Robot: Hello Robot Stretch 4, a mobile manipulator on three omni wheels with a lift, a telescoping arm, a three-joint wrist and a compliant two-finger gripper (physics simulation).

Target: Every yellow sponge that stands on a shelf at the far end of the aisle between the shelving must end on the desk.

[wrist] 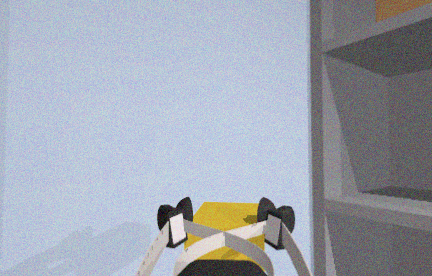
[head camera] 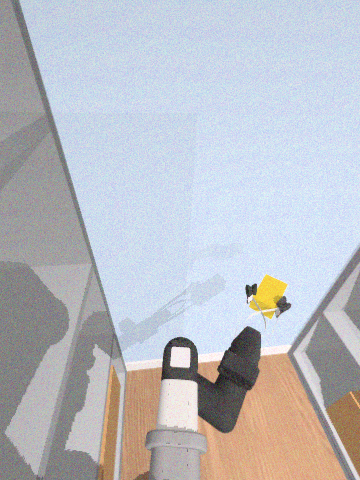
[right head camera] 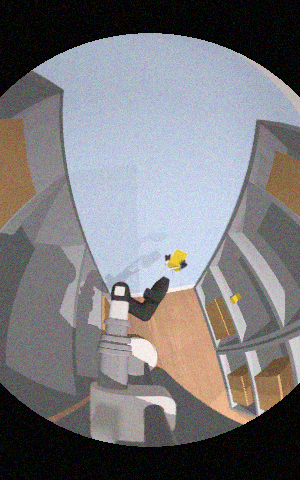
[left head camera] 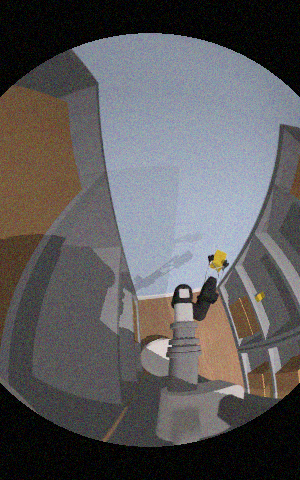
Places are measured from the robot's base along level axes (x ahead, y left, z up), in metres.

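Pixels of known places: gripper, fingertip midpoint: (wrist: 225, 213) (head camera: 269, 291) (right head camera: 177, 257) (left head camera: 218, 257); robot's base, link origin: (right head camera: 135, 355) (left head camera: 161, 355).
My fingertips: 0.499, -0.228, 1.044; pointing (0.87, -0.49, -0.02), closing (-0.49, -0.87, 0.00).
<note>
Ahead of a thing's pixels: the offset from my fingertips to its middle, as dx, dy, dz. "spot": to the spot under its first point. Level surfaces: height alone.
My gripper (head camera: 267, 298) (left head camera: 218, 261) (right head camera: 176, 261) (wrist: 225, 213) is shut on a yellow sponge @(+0.005, -0.005, -0.024) (head camera: 271, 289) (left head camera: 220, 258) (right head camera: 178, 258) (wrist: 220, 212) and holds it in the air, in front of the blue wall and left of the right-hand shelving. The two dark fingertips press on its sides. A second yellow sponge @(-0.072, -0.683, -0.516) (left head camera: 259, 296) (right head camera: 235, 298) stands on a shelf of the right-hand shelving in both side head views. The desk does not show in these views.
Grey shelving (head camera: 75, 210) (left head camera: 102, 150) (right head camera: 64, 145) runs close along the left. The right-hand shelving (left head camera: 276, 165) (right head camera: 252, 150) (wrist: 316, 125) holds cardboard boxes @(spot: -0.186, -0.611, -0.790) (left head camera: 242, 317) (right head camera: 220, 319). Wooden floor @(dz -1.072) (head camera: 270, 410) (right head camera: 175, 325) lies between them, up to the blue wall (head camera: 200, 150).
</note>
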